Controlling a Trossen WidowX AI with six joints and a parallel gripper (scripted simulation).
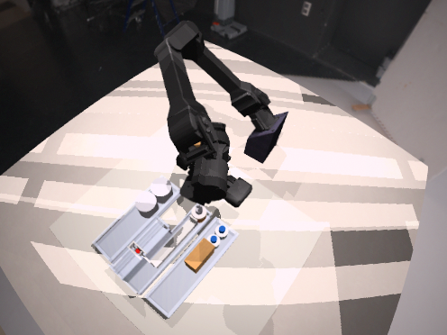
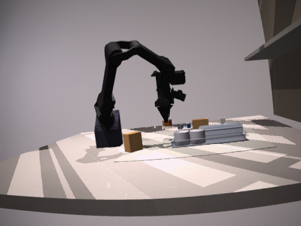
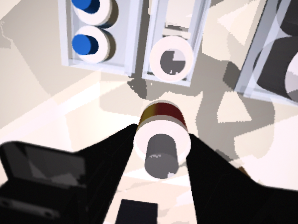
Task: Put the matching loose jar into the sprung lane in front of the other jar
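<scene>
The grey lane rack is 20 cm ahead of my gripper tip, 3 cm to the right of it and 7 cm below it. From my gripper tip the other things lie so: red marker 24 cm ahead, 4 cm to the right, 1 cm below.
</scene>
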